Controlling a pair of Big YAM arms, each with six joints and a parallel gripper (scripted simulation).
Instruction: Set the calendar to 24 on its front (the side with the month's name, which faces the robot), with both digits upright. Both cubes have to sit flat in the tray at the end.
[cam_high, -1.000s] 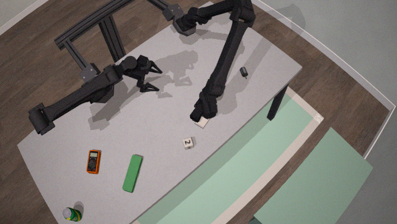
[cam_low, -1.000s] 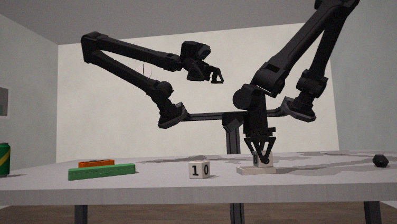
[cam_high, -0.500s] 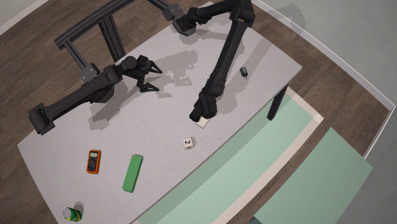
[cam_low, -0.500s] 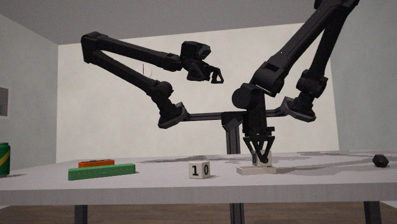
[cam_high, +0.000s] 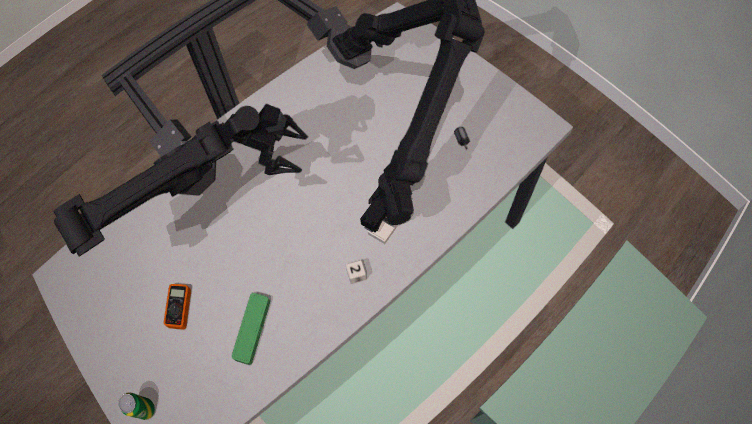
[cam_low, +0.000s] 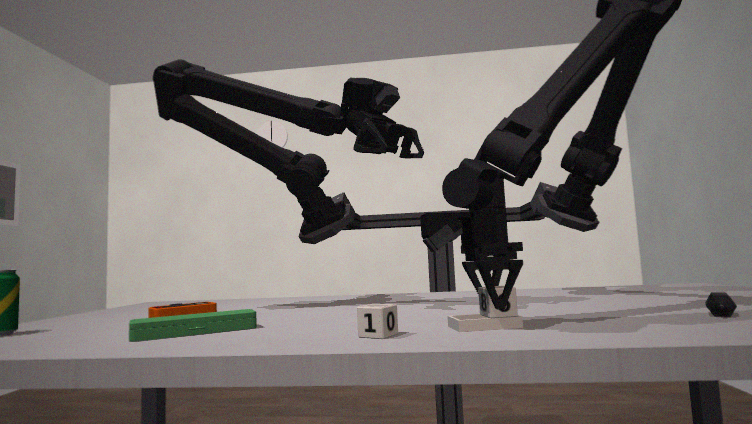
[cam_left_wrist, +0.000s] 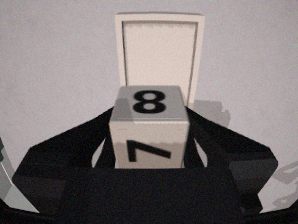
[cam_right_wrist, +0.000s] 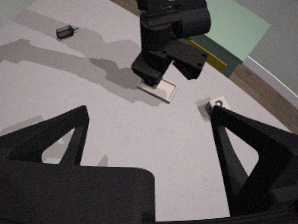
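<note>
Now: left hand 2 cm to the left of the calendar tray and 3 cm above it. From my left hand the other things lie so: green box: 4 cm behind, 50 cm to the right, 2 cm below; then dark object: 3 cm behind, 36 cm to the left, 2 cm below.
</note>
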